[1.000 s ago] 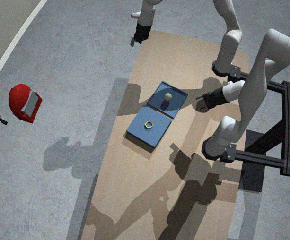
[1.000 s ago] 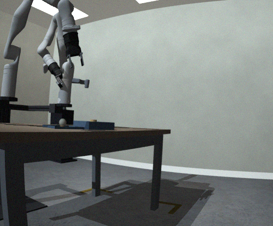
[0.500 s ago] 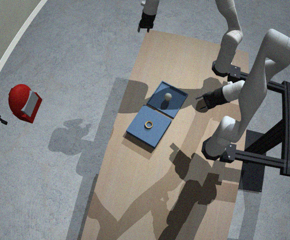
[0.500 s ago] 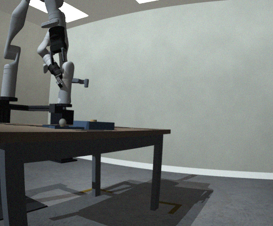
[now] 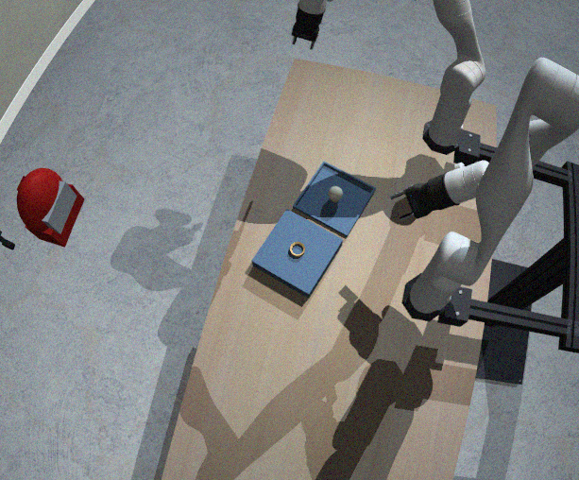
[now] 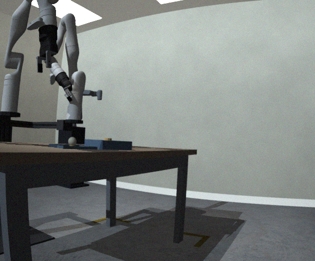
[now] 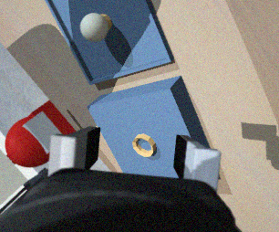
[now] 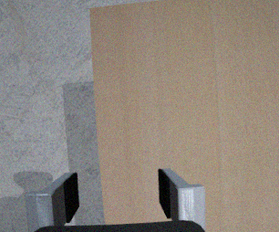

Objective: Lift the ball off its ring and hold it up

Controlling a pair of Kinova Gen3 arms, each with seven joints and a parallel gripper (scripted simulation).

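Observation:
Right now the pale ball is 180 mm ahead of my left hand, 130 mm to the right of it and 260 mm below it. The rest, counted from my left hand: shallow blue tray 180 mm ahead, 130 mm to the right, 290 mm below; then blue block 250 mm ahead, 80 mm to the left, 250 mm below.

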